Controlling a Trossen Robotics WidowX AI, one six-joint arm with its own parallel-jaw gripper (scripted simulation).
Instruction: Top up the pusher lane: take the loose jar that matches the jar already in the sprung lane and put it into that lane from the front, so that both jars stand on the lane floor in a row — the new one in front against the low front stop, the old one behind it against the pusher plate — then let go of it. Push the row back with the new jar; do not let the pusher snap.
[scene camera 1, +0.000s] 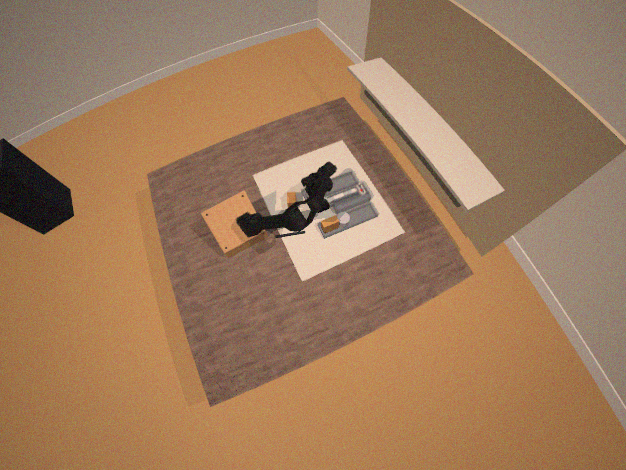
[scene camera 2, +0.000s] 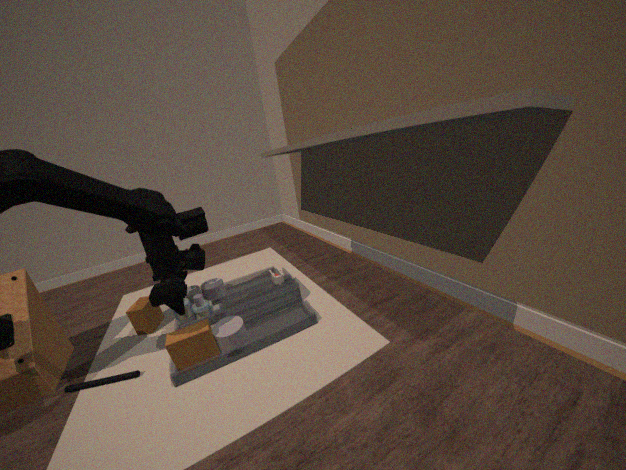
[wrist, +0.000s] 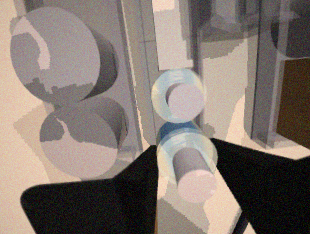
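Observation:
Scene camera 2 gives you my gripper (scene camera 2: 183, 309), along with an orange box (scene camera 2: 192, 344) and another orange box (scene camera 2: 145, 319). In the wrist view there's a pale blue jar (wrist: 186, 157) and another pale blue jar (wrist: 178, 95), and you'd see my gripper (wrist: 182, 147) there too.

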